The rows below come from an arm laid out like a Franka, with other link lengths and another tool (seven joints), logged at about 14 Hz.
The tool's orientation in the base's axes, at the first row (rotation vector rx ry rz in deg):
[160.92, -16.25, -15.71]
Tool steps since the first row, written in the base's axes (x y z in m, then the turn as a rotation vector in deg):
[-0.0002, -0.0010, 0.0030, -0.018, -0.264, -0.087]
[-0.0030, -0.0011, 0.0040, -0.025, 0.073, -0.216]
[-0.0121, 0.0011, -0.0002, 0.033, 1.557, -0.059]
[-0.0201, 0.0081, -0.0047, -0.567, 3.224, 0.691]
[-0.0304, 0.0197, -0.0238, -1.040, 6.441, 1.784]
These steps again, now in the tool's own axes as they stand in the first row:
[-0.0004, 0.0019, -0.0025, 0.055, 0.222, 0.159]
[-0.0033, 0.0028, -0.0028, -0.006, -0.132, 0.187]
[-0.0119, 0.0009, 0.0025, -0.305, -1.479, -0.386]
[-0.0204, -0.0058, 0.0065, -1.372, -2.700, -1.422]
[-0.0299, -0.0209, 0.0234, -2.714, -5.281, -3.239]

